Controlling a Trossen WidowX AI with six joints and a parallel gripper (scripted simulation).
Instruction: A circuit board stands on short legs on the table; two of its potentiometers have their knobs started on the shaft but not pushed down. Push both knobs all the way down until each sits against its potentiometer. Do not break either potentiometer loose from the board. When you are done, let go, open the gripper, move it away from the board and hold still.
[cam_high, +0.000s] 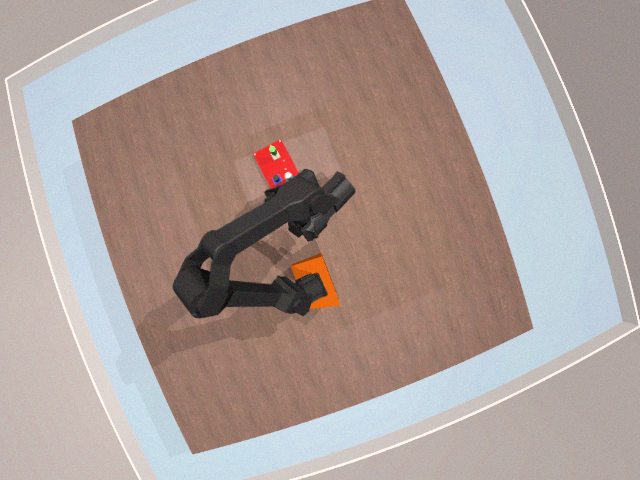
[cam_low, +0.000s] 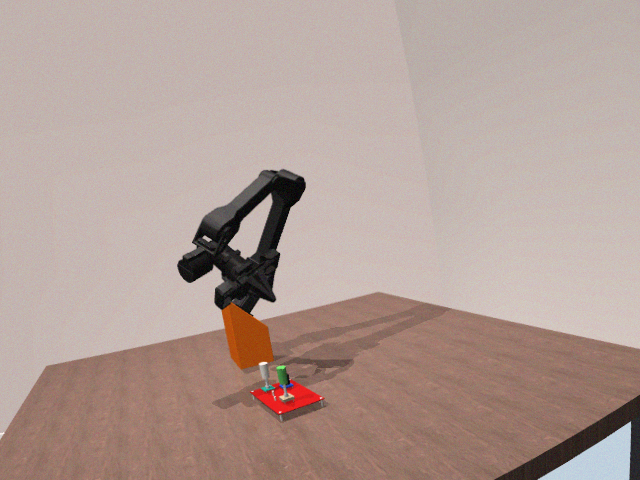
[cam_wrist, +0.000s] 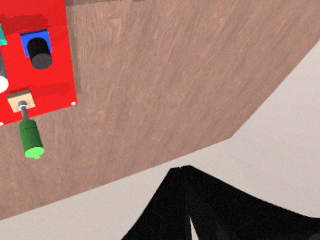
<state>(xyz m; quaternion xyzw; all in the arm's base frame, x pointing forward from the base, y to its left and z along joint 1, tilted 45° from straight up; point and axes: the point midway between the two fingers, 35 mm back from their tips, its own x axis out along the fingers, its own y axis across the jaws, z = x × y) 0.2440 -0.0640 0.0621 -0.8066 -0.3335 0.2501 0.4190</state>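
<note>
Right now my gripper tip is 5 cm short of the cream knob, 7 cm to the left of it and 14 cm above it. From my gripper tip the other things lie so: green knob 14 cm ahead, 6 cm to the right, 12 cm below.
</note>
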